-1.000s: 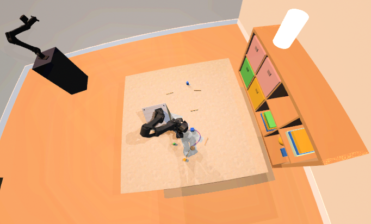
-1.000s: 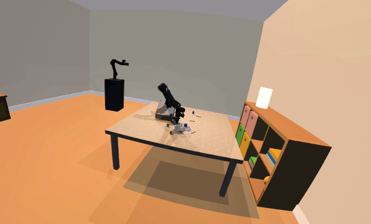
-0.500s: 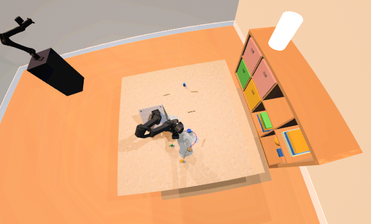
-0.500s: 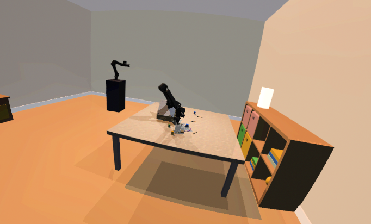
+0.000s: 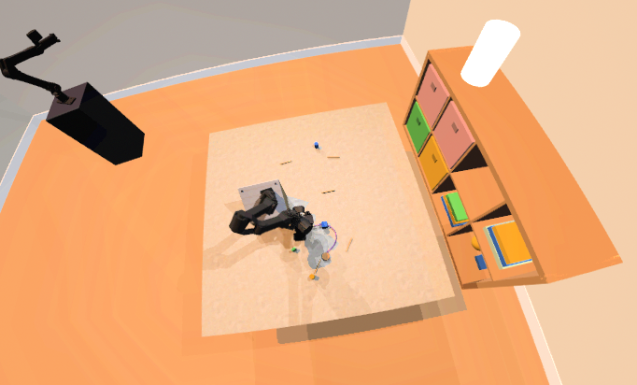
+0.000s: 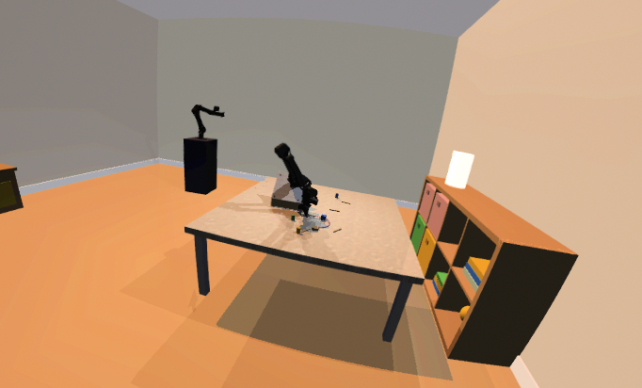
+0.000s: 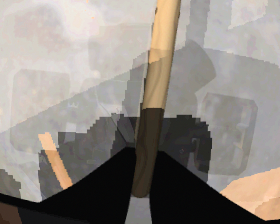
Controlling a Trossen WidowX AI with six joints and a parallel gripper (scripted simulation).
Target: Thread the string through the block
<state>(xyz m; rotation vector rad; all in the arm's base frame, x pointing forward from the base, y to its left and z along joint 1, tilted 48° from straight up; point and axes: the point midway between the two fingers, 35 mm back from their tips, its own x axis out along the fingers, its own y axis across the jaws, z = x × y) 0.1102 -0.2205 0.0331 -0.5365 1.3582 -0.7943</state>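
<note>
The thin wooden stick is 40 mm ahead of my gripper tip, 10 mm to the right of it and 10 mm above it. The rest, counted from my gripper tip: green piece (110 mm to the right, 70 mm behind, 20 mm above); round wooden button (190 mm to the right, 80 mm ahead, 10 mm above); blue block (120 mm ahead, 20 mm to the right, 20 mm above).
</note>
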